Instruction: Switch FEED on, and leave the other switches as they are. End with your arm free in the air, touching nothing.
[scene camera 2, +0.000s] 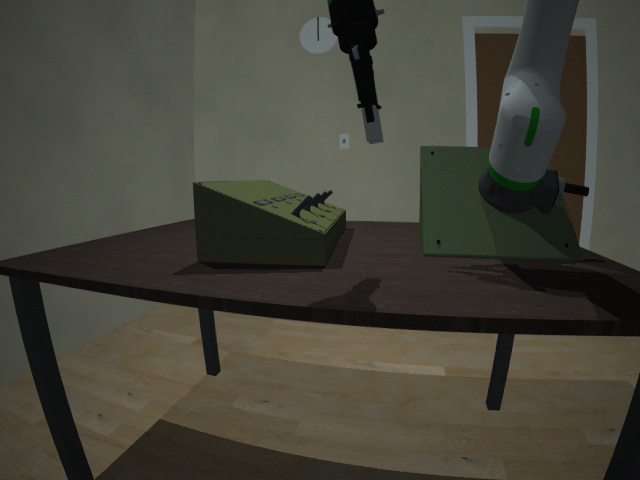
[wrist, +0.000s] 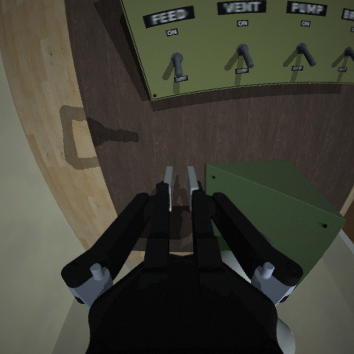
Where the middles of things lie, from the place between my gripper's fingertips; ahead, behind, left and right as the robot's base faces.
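Relative to the olive switch box (scene camera 2: 254, 222), my gripper is 270 mm short of it, 140 mm to the left of it and 150 mm above it.
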